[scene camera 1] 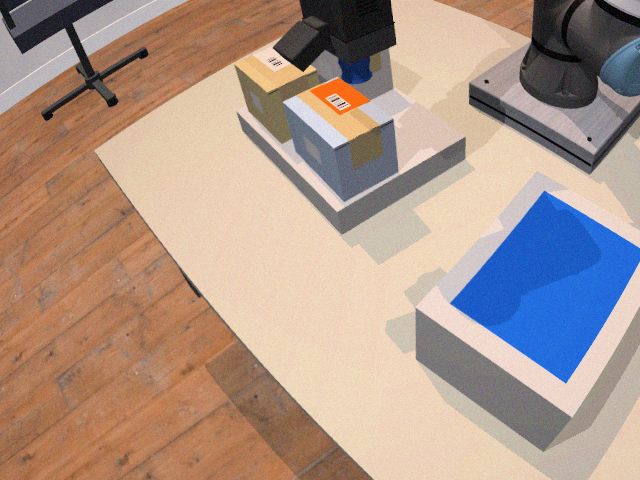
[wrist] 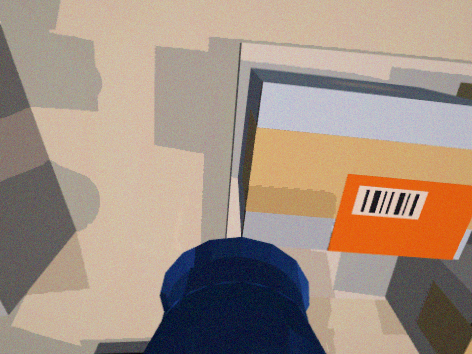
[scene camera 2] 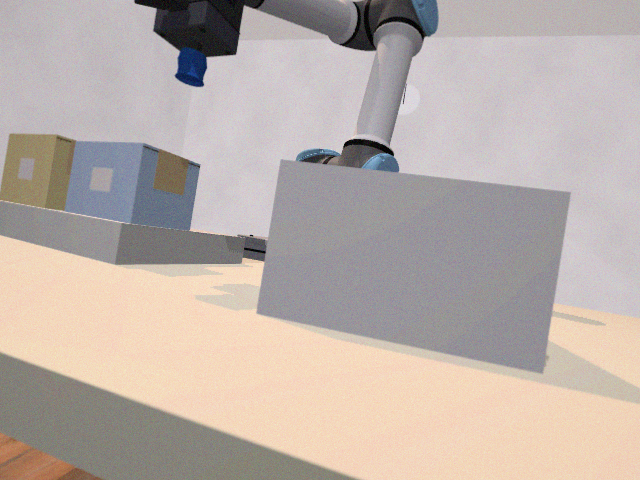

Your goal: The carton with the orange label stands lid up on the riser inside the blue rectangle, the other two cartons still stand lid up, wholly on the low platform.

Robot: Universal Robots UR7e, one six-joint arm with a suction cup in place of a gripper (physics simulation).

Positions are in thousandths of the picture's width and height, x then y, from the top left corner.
Labels:
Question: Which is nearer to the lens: the carton with orange label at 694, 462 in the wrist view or the low platform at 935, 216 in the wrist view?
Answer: The carton with orange label.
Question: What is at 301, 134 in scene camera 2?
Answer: The suction cup.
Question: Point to a riser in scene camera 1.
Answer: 820, 674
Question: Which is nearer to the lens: the low platform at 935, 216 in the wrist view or the riser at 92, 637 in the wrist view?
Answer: The low platform.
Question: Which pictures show the riser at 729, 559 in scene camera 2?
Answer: Scene camera 1, the wrist view and scene camera 2: all of them.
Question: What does the carton with orange label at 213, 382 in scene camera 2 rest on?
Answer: A low platform.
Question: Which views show the carton with orange label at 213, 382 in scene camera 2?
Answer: Scene camera 1, the wrist view and scene camera 2: all of them.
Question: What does the riser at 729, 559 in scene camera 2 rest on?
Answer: The table.

